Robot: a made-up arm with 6 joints. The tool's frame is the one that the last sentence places. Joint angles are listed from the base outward.
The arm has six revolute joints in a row. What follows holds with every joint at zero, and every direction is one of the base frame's. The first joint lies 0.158 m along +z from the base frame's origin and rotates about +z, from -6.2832 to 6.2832 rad. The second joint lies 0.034 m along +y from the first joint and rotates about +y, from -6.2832 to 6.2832 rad. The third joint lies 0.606 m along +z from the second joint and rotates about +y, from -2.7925 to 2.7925 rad. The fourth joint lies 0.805 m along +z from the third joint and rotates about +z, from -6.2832 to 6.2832 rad. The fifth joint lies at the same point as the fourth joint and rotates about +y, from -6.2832 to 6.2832 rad. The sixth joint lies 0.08 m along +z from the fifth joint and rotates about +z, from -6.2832 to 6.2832 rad. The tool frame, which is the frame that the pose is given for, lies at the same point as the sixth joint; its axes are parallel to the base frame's.
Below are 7 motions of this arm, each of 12 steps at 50 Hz.
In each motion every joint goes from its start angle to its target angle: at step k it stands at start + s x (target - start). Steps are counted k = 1, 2, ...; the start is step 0. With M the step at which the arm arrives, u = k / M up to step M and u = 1 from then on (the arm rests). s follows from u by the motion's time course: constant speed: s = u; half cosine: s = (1 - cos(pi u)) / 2; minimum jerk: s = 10 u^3 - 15 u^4 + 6 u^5.
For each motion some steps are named. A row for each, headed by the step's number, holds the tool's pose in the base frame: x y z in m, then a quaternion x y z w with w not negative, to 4 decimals.
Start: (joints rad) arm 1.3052 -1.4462 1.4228 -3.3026 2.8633 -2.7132
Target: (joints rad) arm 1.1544 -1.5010 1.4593 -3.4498 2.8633 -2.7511
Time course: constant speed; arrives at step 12
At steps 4, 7, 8, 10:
4: -0.2372 -0.6016 0.9494 0.3074 -0.9434 0.0807 0.0947
7: -0.2618 -0.5957 0.9410 0.2768 -0.9531 0.0745 0.0971
8: -0.2700 -0.5935 0.9382 0.2665 -0.9561 0.0724 0.0978
10: -0.2863 -0.5886 0.9325 0.2459 -0.9618 0.0682 0.0993

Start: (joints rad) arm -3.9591 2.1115 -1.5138 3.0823 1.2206 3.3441
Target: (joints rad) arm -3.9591 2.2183 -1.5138 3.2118 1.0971 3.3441
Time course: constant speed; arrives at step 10
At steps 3, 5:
3: -0.6698 0.6623 0.5482 0.2346 -0.1405 0.9148 0.2971
5: -0.6751 0.6708 0.5290 0.2202 -0.1207 0.9230 0.2914

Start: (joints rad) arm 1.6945 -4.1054 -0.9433 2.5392 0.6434 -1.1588
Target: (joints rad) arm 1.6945 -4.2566 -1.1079 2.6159 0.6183 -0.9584
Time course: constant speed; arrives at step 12
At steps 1, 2, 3, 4, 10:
1: -0.2209 1.2832 0.1640 0.1911 -0.2998 -0.9312 0.0802
2: -0.2199 1.2782 0.1913 0.1855 -0.2899 -0.9348 0.0878
3: -0.2189 1.2726 0.2184 0.1800 -0.2798 -0.9382 0.0954
4: -0.2178 1.2663 0.2454 0.1747 -0.2696 -0.9414 0.1032
10: -0.2096 1.2164 0.4016 0.1476 -0.2059 -0.9553 0.1522

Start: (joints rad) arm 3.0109 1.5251 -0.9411 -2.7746 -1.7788 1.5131
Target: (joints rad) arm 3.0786 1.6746 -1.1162 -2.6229 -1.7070 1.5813
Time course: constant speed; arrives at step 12
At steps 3, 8, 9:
3: -1.0980 0.0601 0.7854 -0.5841 -0.6960 0.3758 0.1823
8: -1.0920 0.0238 0.7558 -0.5633 -0.6975 0.4111 0.1649
9: -1.0903 0.0165 0.7499 -0.5591 -0.6976 0.4180 0.1612

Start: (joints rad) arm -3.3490 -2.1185 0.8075 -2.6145 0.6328 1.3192
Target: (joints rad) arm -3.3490 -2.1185 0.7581 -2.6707 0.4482 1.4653
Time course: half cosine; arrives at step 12
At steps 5, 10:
5: 1.3414 -0.2958 0.0148 0.6241 0.4864 0.5053 0.3443
10: 1.3475 -0.3017 -0.0025 0.6352 0.4413 0.5210 0.3610

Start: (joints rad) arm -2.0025 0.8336 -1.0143 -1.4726 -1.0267 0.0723
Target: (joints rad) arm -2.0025 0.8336 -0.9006 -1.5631 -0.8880 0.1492
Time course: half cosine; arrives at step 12
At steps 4, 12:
4: -0.0402 -0.3282 1.4035 0.4824 -0.0414 0.8618 0.1511
12: -0.0763 -0.3952 1.4189 0.4206 -0.0924 0.8919 0.1379

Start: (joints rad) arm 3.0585 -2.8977 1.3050 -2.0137 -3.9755 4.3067
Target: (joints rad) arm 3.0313 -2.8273 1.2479 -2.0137 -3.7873 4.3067
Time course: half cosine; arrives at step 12
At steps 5, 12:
5: 0.9059 -0.0686 -0.4625 -0.7472 0.2895 0.5428 0.2515
12: 0.9236 -0.0927 -0.4453 -0.7472 0.2593 0.5700 0.2228

